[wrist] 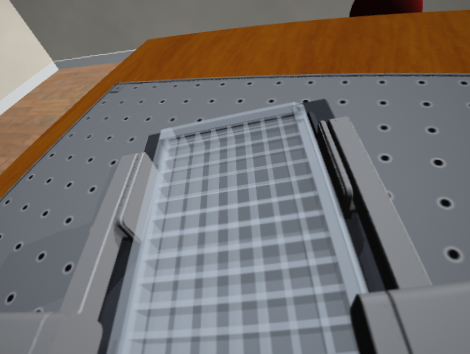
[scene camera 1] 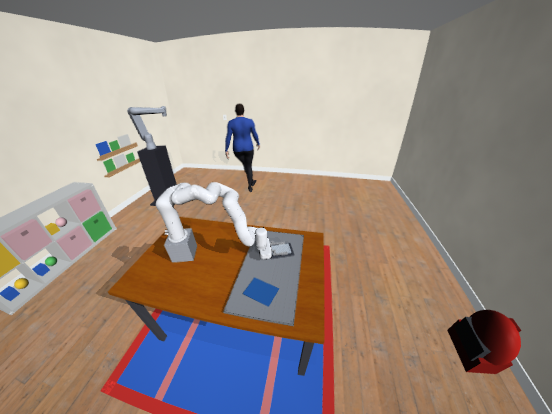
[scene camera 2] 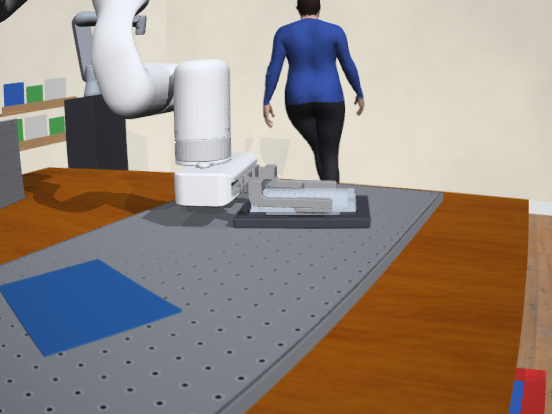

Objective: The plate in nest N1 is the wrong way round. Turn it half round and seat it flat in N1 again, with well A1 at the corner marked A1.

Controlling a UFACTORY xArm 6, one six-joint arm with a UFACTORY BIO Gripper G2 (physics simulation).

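The clear plate (scene camera 1: 281,248) (scene camera 2: 345,199) (wrist: 240,210) sits low in the dark nest (scene camera 2: 302,222) (wrist: 320,107), on the grey perforated board (scene camera 1: 272,270) (scene camera 2: 210,280) (wrist: 410,115). It looks level in scene camera 2. My gripper (scene camera 2: 321,194) (wrist: 238,139) reaches in horizontally from the left in scene camera 2. One finger lies along each long side of the plate, and it is shut on the plate. In the wrist view, the finger pads stand beside the plate's far part. No A1 marking can be read on the plate or nest.
A blue square (scene camera 1: 261,291) (scene camera 2: 90,305) lies on the board nearer the front. The board lies on a wooden table (scene camera 1: 200,280) (scene camera 2: 425,300) (wrist: 280,50). A person in blue (scene camera 1: 243,135) (scene camera 2: 315,60) stands beyond the table. A second arm (scene camera 1: 142,120) is at the back left.
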